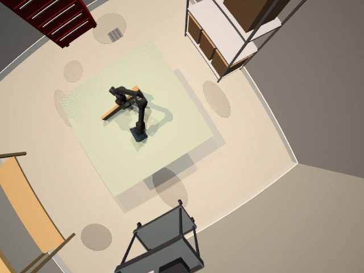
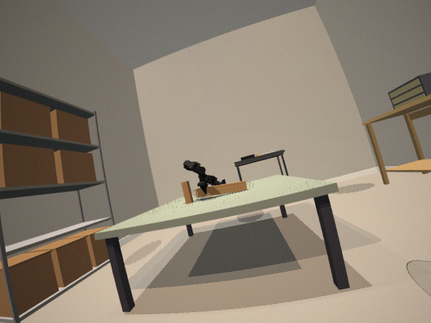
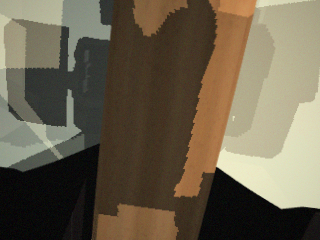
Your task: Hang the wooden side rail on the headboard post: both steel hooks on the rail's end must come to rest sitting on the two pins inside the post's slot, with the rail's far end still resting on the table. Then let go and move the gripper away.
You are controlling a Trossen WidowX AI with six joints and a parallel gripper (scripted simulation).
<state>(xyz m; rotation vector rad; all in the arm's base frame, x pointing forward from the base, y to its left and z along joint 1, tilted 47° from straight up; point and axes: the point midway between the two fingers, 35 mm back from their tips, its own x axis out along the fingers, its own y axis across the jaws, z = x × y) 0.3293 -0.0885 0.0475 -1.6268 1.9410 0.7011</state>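
Right now the headboard post is 150 mm to the right of my gripper tip, 40 mm above it and 10 mm behind it.
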